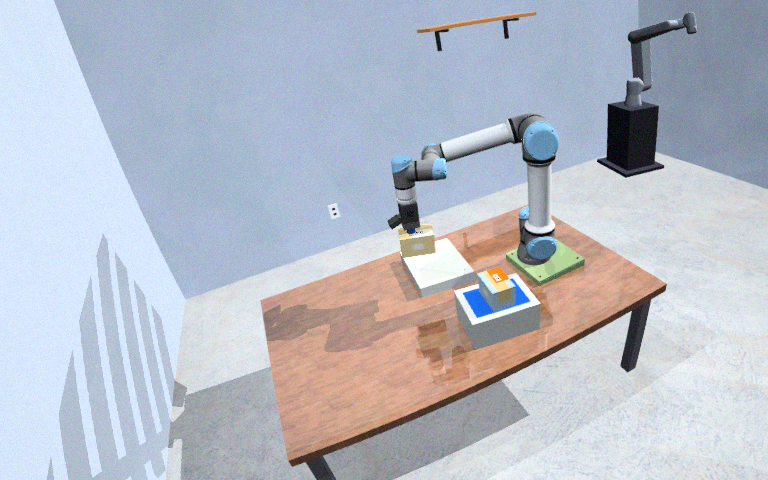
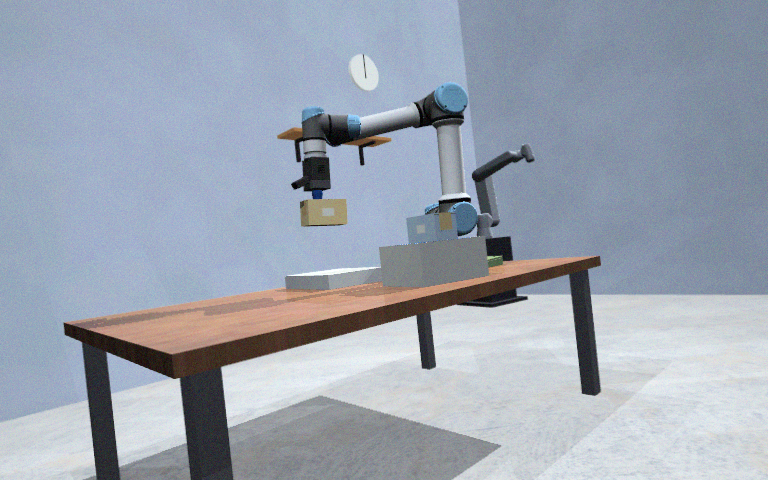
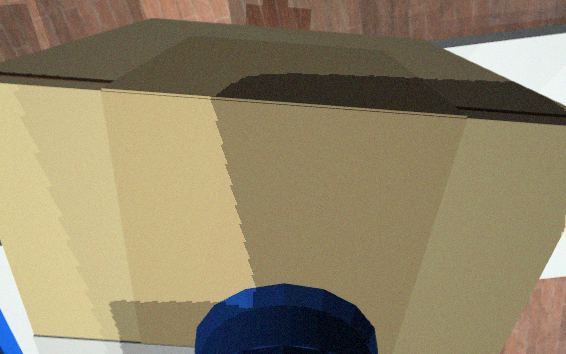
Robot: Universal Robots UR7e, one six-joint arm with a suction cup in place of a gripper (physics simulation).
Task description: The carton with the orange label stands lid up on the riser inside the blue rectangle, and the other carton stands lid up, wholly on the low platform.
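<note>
My suction gripper is shut on the top of the tan carton. The carton hangs level, its white-labelled top up, with a clear gap above the low white platform. Whether it is wholly over the platform is hard to tell. The pale blue carton with the orange label stands label up on the grey riser, inside the blue rectangle as far as shows. Its far base edges are hidden.
The riser stands beside the platform, nearer the front edge of the wooden table. The arm's green base plate is at the back right. A shelf is on the wall, and a second arm stands on a black pedestal.
</note>
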